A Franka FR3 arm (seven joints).
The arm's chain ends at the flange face. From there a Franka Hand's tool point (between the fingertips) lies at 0.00 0.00 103.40 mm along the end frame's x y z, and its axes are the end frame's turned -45 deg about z.
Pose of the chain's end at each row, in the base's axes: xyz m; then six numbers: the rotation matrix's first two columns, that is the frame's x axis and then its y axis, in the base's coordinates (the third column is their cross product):
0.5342 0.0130 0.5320 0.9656 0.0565 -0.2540 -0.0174 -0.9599 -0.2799
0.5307 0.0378 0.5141 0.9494 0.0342 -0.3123 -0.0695 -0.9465 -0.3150
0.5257 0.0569 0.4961 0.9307 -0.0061 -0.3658 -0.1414 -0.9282 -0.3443
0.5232 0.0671 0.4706 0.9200 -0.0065 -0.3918 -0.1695 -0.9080 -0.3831
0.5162 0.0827 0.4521 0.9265 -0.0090 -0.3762 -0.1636 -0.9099 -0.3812
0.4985 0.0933 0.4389 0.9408 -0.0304 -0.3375 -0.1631 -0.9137 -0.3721
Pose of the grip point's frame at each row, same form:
0.5074 0.0414 0.4363 0.6951 0.7187 0.0183 0.6705 -0.6388 -0.3775
0.4990 0.0710 0.4214 0.7205 0.6935 0.0019 0.6222 -0.6451 -0.4436
0.4908 0.0954 0.4067 0.7581 0.6520 -0.0152 0.5581 -0.6606 -0.5021
0.4867 0.1104 0.3841 0.7704 0.6375 -0.0062 0.5307 -0.6466 -0.5479
0.4812 0.1256 0.3648 0.7708 0.6370 0.0035 0.5395 -0.6498 -0.5356
0.4678 0.1352 0.3495 0.7806 0.6246 0.0245 0.5499 -0.6676 -0.5018

